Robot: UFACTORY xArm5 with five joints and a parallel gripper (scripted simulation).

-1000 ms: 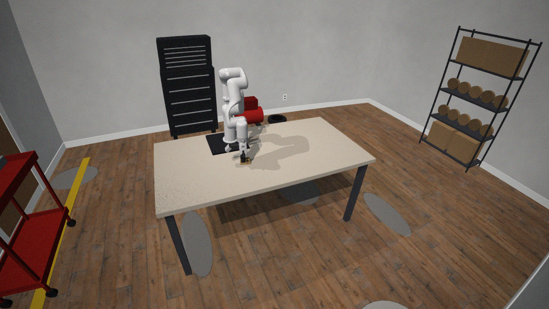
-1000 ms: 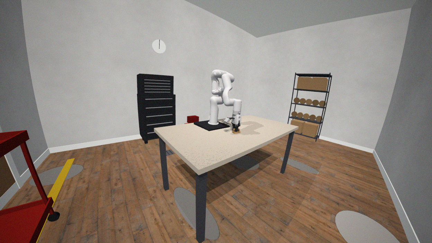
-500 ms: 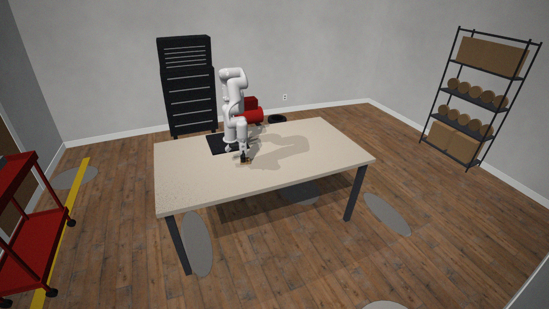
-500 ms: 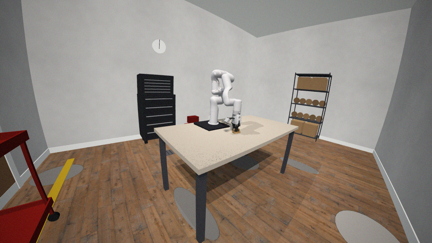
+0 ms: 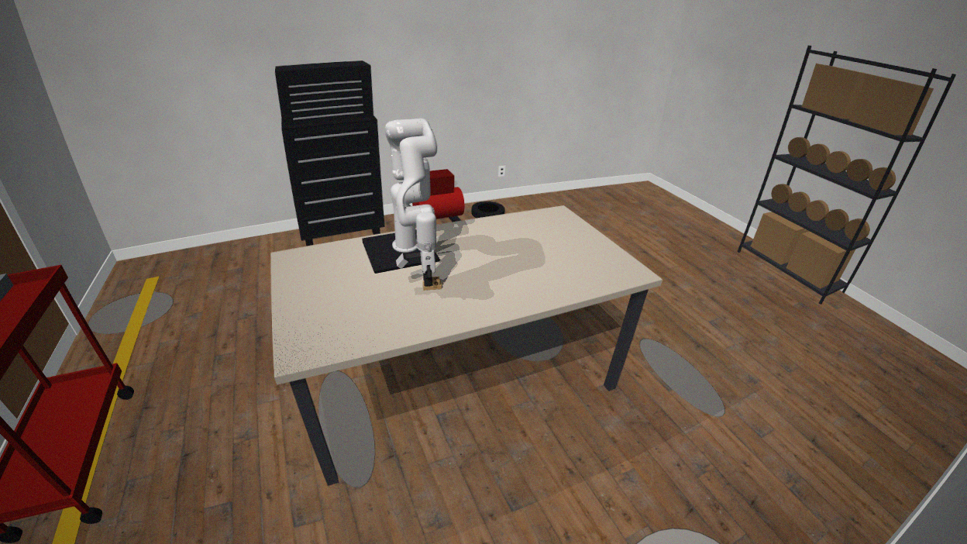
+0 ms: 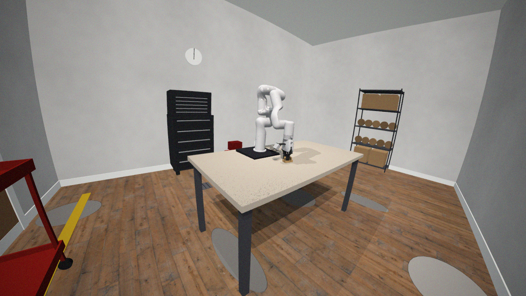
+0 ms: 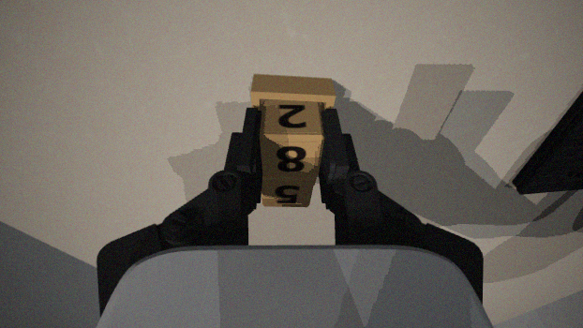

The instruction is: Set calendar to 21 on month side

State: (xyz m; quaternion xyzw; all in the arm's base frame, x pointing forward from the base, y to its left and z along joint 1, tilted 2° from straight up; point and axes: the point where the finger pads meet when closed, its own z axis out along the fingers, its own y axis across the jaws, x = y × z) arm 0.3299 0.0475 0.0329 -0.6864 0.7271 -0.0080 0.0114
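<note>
Right now the wooden digit cube is 10 mm below my hand. Also, from my hand: wooden tray: 30 mm below, 20 mm to the left.
</note>
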